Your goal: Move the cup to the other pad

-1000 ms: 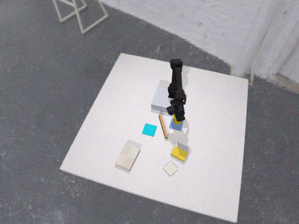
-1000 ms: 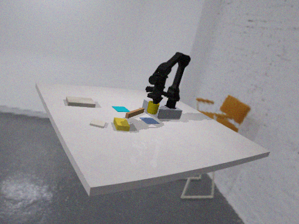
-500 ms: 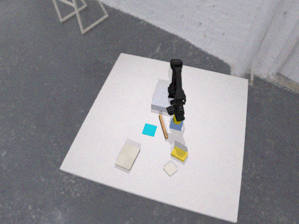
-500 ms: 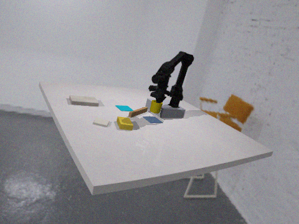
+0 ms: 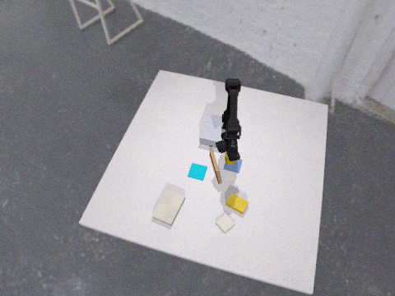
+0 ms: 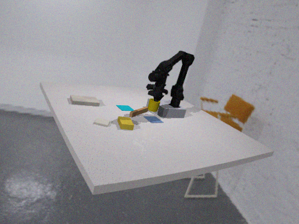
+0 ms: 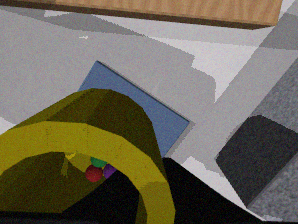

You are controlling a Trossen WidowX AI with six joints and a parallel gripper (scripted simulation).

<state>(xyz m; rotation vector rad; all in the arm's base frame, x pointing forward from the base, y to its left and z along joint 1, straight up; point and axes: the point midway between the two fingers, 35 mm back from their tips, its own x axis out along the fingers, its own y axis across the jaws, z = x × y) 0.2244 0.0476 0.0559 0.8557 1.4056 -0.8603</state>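
Now: the cyan pad 11 cm ahead of my gripper tip, 17 cm to the right of it and 10 cm below it. From my gripper tip the other things lie so: yellow cup: 2 cm ahead, 1 cm to the left; then wooden bar: 6 cm ahead, 7 cm to the right, 8 cm below.
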